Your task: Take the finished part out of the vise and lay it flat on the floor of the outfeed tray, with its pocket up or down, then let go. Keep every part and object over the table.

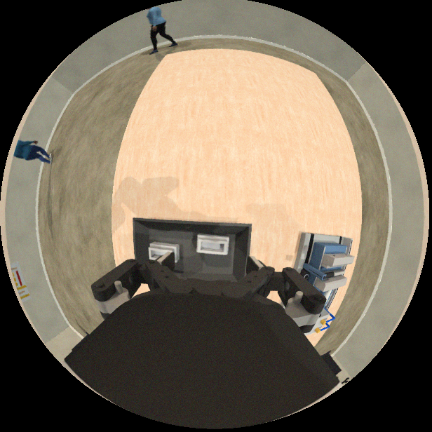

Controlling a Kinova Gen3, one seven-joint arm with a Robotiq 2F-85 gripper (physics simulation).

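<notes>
A light grey part [213,237] with a rectangular pocket lies flat on the floor of the dark outfeed tray [192,221], right of the tray's middle, pocket up. A second similar part [156,246] lies in the tray at the left, its pocket also visible, partly hidden by the left finger. My gripper [210,262] is open and empty. Its fingertips stand wide apart, over the near side of the tray, and the right-hand part shows beyond the gap between them. The blue vise [325,251] stands at the right with light grey jaws; no part shows between them.
The wooden table top [235,130] stretches beyond the tray. The vise's base plate [304,250] is near the table's right edge, with blue and yellow fittings [327,320] at its near end. Two people, one [160,27] at the top and one [32,151] at the left, are off the table.
</notes>
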